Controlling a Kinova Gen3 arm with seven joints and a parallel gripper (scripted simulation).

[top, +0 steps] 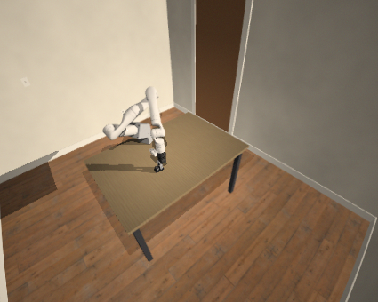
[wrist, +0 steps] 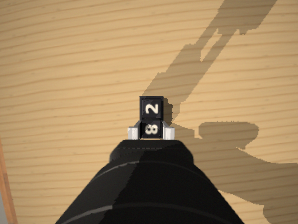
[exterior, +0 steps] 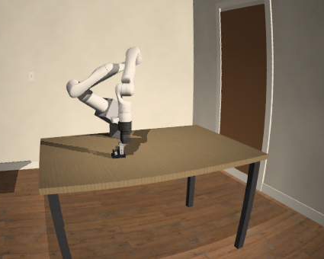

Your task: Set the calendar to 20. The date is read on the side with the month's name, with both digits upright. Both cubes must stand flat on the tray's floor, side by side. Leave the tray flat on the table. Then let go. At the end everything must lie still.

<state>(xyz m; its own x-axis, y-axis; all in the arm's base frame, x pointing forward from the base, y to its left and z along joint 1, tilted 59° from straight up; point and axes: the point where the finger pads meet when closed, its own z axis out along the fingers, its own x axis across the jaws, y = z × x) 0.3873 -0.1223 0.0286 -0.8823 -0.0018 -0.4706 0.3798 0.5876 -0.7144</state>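
The dark cube is 10 mm below my hand. Round my hand: dark tray (30 mm below, 10 mm to the right, 10 mm behind).
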